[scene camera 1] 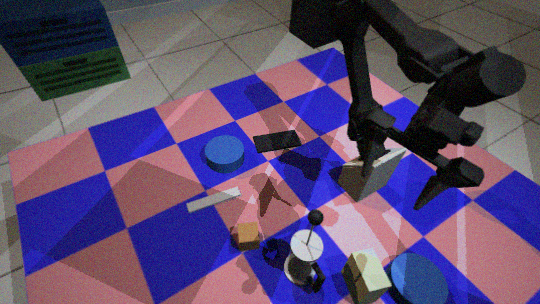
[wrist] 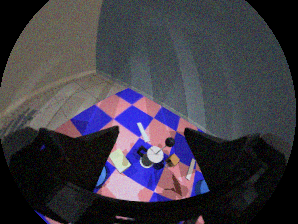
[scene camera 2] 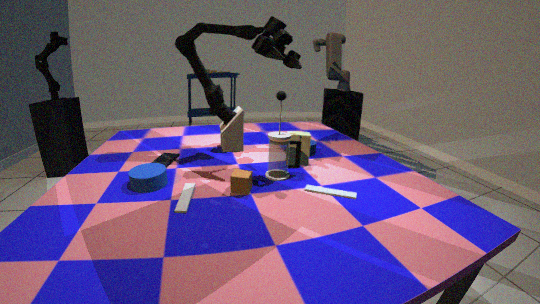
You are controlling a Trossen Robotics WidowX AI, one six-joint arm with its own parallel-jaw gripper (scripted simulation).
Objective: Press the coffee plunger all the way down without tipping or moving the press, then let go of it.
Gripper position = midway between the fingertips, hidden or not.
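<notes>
I can see a coffee press (scene camera 1: 306, 247), and scene camera 2 gives me another sight of the press (scene camera 2: 279, 142). There is a black slab (scene camera 1: 287, 139) as well. As for my gripper (scene camera 1: 388, 192), it is open and holds nothing. The wrist view shows me the gripper (wrist: 152, 130) too, and in scene camera 2 I again find my gripper (scene camera 2: 292, 63).
</notes>
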